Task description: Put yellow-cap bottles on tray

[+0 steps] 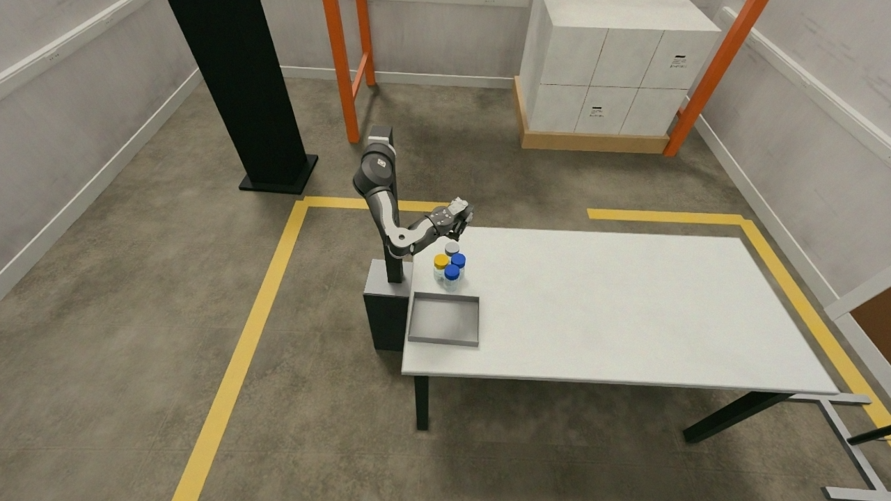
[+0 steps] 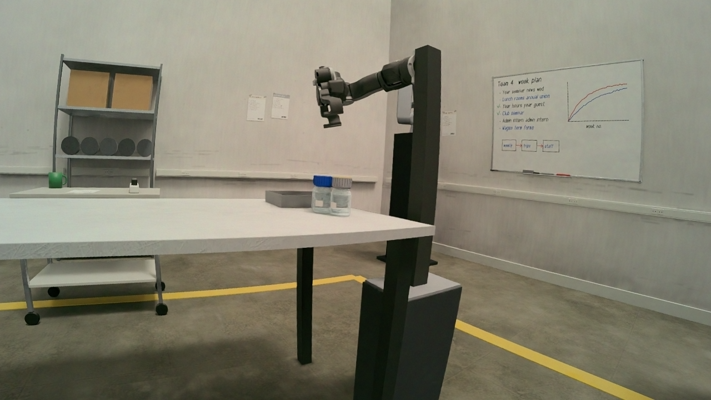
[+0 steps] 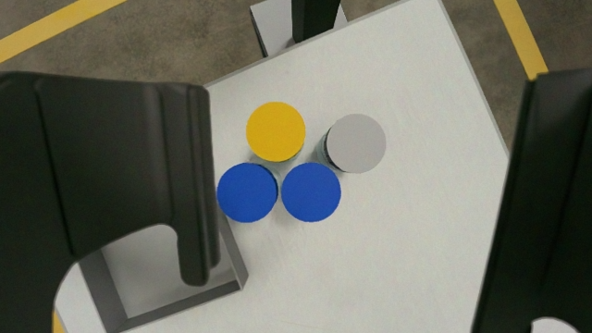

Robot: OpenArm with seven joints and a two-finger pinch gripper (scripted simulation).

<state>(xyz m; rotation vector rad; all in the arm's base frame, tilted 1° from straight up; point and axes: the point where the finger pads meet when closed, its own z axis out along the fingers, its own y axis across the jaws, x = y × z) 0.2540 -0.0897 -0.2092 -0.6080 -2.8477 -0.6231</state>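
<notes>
Now: hand 5 cm past the yellow-capped bottle, 1 cm to the left of it and 22 cm above it. Round my hand: grey tray (2 cm behind, 20 cm to the right, 26 cm below); grey-capped bottle (1 cm behind, 6 cm to the left, 22 cm below).
</notes>
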